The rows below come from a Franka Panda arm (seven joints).
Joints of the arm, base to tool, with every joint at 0 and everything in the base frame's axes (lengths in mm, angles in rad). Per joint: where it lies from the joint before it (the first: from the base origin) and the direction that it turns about. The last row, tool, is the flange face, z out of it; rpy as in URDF.
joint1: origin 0 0 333 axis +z
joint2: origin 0 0 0 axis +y
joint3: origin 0 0 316 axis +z
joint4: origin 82.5 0 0 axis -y
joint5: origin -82.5 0 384 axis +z
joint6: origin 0 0 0 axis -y
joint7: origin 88 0 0 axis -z
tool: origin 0 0 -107 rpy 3.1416 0 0
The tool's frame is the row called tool.
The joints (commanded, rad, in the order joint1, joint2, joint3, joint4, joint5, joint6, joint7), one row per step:
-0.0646, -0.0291, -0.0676, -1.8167, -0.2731, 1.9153, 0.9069
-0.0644, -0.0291, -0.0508, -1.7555, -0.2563, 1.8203, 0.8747
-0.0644, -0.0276, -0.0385, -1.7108, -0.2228, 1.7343, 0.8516
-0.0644, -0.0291, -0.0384, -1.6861, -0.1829, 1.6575, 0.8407
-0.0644, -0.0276, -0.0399, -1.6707, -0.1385, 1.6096, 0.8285
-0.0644, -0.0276, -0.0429, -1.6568, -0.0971, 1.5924, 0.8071
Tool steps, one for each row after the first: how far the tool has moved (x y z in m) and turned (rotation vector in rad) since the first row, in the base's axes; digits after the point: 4 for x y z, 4 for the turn. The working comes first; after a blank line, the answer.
Tool pose at each row, in the base's axes (x y z in m, rotation vector in rad; the steps are taken from these numbers as rounded here):
0.5600, -0.0942, 0.5568, 2.5981, -1.3575, 0.3187
0.5573, -0.0858, 0.5776, 2.6160, -1.3256, 0.2644
0.5531, -0.0777, 0.5899, 2.6408, -1.3145, 0.1891
0.5464, -0.0747, 0.5951, 2.6574, -1.3293, 0.0980
0.5427, -0.0715, 0.5968, 2.6860, -1.3392, 0.0260
0.5417, -0.0689, 0.6014, 2.7295, -1.3361, -0.0026

-0.0027, 0.0084, 0.0208, 0.0123, 0.0373, 0.0205
-0.0069, 0.0165, 0.0331, 0.0457, 0.0794, 0.0309
-0.0136, 0.0195, 0.0383, 0.0897, 0.1255, 0.0230
-0.0173, 0.0227, 0.0400, 0.1373, 0.1556, 0.0241
-0.0183, 0.0253, 0.0446, 0.1785, 0.1573, 0.0408

